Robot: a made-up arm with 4 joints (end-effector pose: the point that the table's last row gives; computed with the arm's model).
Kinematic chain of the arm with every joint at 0, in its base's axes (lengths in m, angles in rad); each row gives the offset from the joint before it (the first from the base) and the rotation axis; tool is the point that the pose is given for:
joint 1: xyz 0 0 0.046 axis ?
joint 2: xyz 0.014 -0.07 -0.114 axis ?
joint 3: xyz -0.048 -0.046 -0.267 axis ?
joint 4: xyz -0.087 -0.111 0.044 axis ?
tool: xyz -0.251 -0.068 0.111
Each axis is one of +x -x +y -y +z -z.
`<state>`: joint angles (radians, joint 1 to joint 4).
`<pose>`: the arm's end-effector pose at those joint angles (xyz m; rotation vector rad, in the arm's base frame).
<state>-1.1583 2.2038 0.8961 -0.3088</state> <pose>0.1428 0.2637 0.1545 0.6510 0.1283 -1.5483</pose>
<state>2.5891 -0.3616 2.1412 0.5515</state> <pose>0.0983 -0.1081 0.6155 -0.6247 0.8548 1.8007</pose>
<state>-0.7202 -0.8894 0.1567 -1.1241</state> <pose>0.2611 -0.4534 0.0480 -0.8931 -0.4331 1.8390</pose>
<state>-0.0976 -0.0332 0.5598 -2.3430</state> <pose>0.1197 -0.2369 -0.0633 -0.3974 0.6025 2.2699</pose>
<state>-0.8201 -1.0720 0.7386 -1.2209</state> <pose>0.0998 -0.3110 0.1278 -1.7221 -0.3307 1.6371</pose>
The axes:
joint 1: +y
joint 2: -z
joint 3: -x
joint 4: -z

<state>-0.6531 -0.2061 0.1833 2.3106</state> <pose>0.1346 0.0251 -0.1665 0.6230 -0.5982 -2.0575</pose>
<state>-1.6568 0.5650 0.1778 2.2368</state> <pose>0.2465 0.0389 0.1109 2.0612 -0.5088 -2.1349</pose>
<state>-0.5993 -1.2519 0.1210 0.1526</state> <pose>0.1587 -0.4957 -0.1002 -0.4245 -0.6186 1.0388</pose>
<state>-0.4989 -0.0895 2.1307 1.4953</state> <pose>0.0933 -0.0758 -0.5602 -1.4449 -1.9382 -1.2690</pose>
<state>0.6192 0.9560 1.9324 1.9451</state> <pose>-0.3405 0.0440 -0.4159 -2.4297 -0.9902 -0.8935</pose>
